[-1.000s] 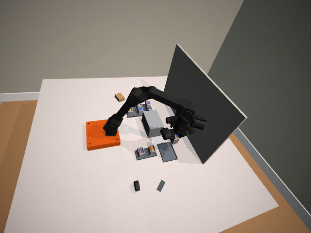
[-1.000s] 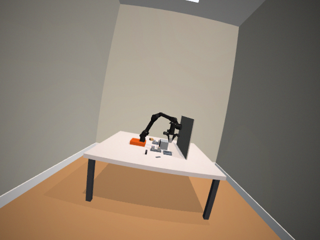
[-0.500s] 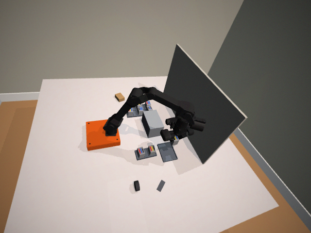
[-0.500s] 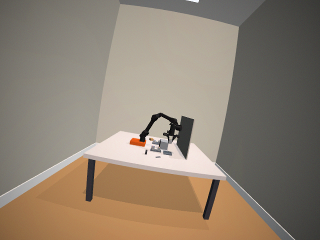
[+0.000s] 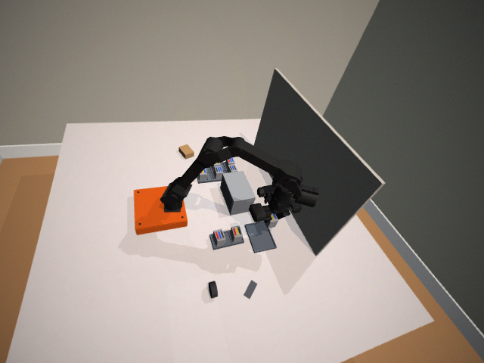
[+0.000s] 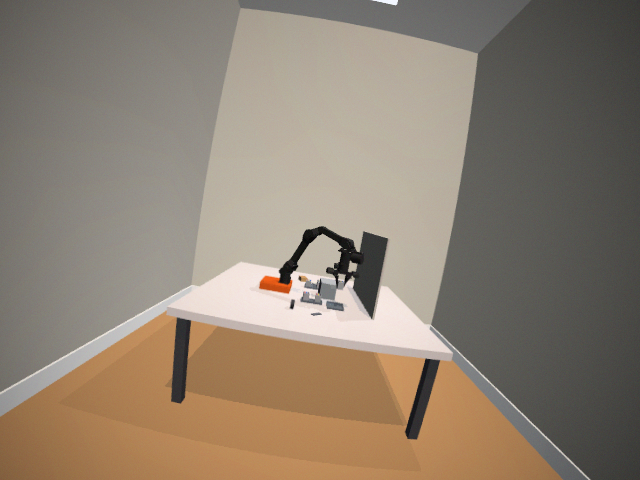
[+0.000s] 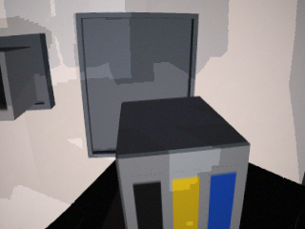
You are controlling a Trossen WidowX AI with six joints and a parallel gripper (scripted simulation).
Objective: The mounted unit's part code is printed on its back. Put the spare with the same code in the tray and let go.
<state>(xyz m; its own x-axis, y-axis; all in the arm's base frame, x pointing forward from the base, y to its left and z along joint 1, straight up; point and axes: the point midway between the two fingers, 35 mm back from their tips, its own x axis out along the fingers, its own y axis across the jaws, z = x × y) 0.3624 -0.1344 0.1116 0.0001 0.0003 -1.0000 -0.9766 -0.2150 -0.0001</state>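
The flat grey tray is 10 mm behind my gripper tip and 120 mm below it. From my gripper tip the other things lie so: tall panel (150 mm ahead, 250 mm to the left, 100 mm above); then grey mounted unit (90 mm behind, 210 mm to the left, 70 mm below); then grey spare (20 mm above).
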